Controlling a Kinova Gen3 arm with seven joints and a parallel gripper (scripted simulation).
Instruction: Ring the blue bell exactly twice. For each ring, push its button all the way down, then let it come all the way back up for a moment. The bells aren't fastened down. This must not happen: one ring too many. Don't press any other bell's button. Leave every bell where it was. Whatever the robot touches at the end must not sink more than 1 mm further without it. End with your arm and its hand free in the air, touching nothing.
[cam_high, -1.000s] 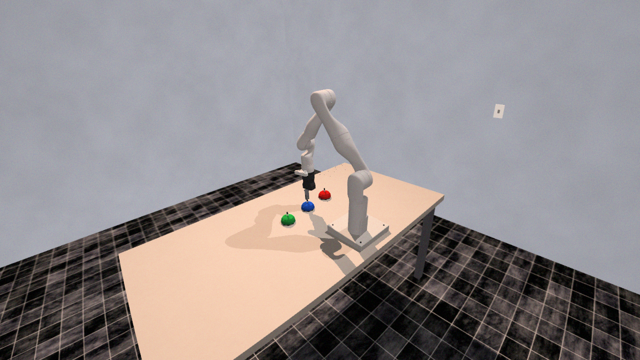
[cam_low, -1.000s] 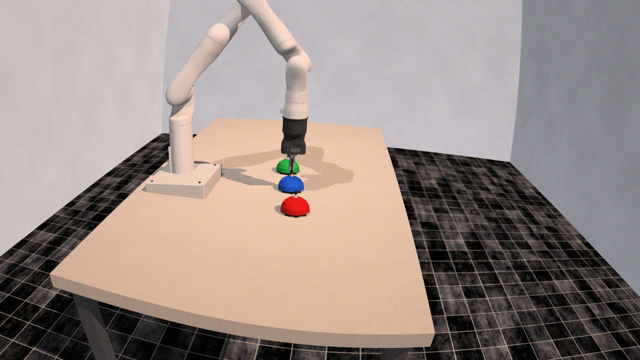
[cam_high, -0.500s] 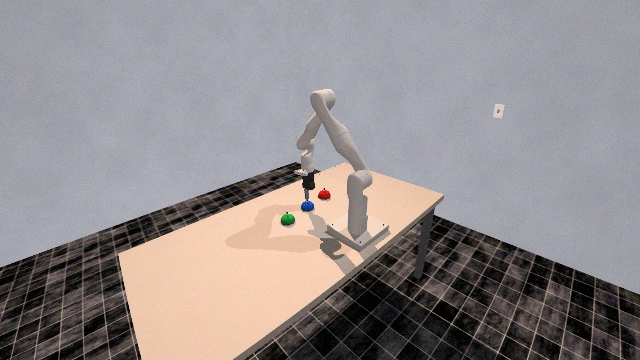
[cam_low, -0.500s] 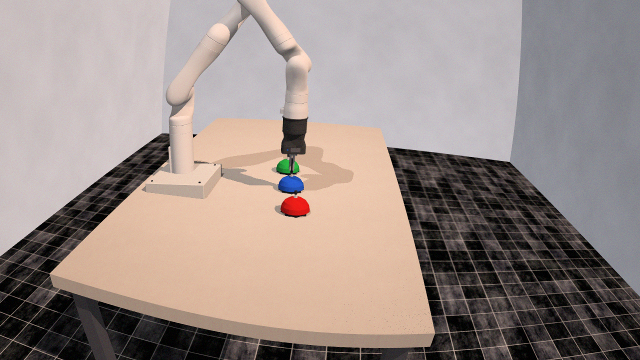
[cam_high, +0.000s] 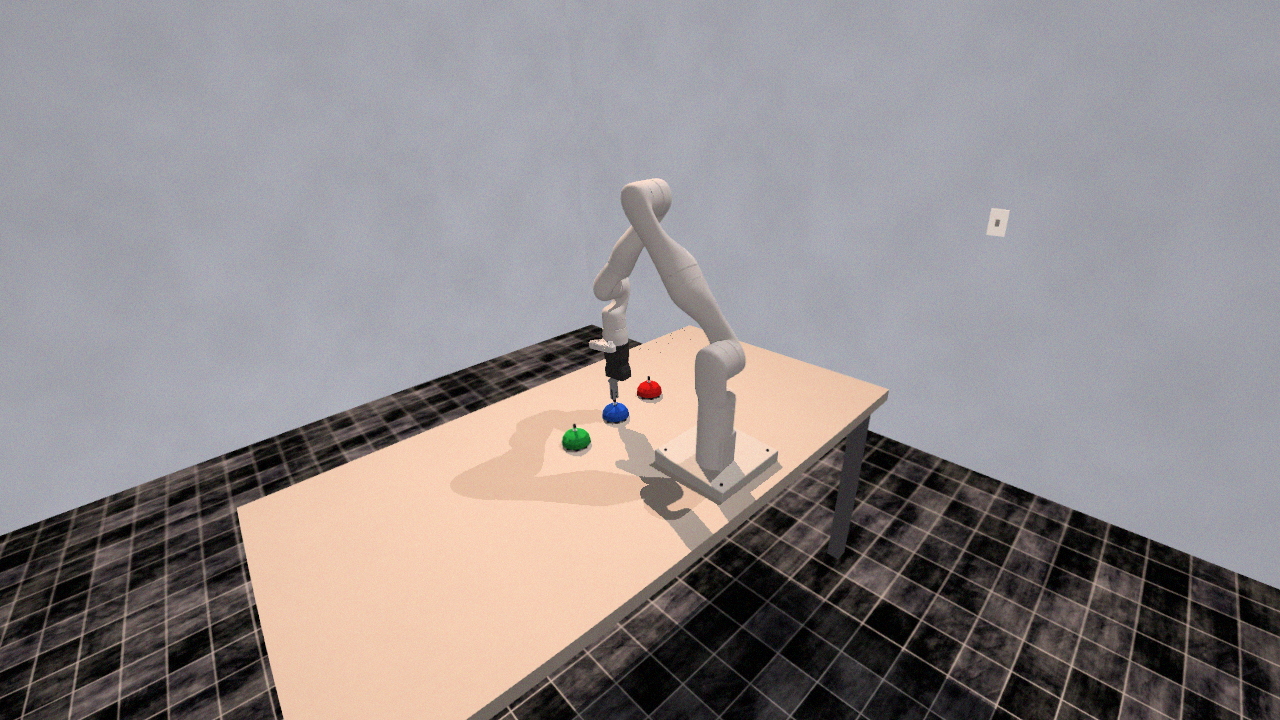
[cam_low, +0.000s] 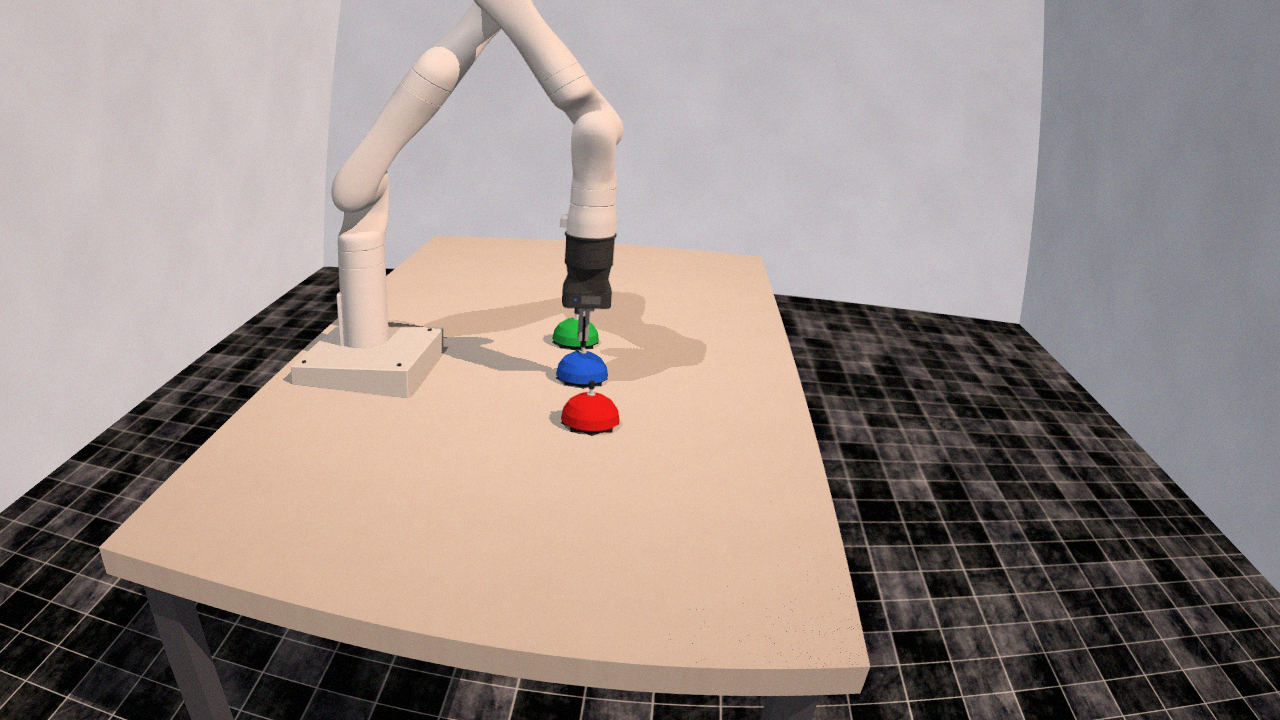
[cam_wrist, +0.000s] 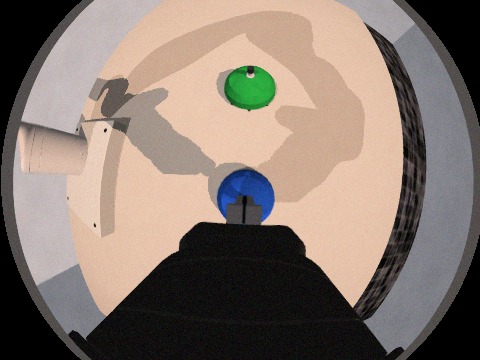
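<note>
Now: hand 5 cm above the blue bell. From my hand the other things lie so: red bell (18 cm to the right, 5 cm below, 1 cm ahead); green bell (18 cm to the left, 5 cm below, 1 cm behind).
</note>
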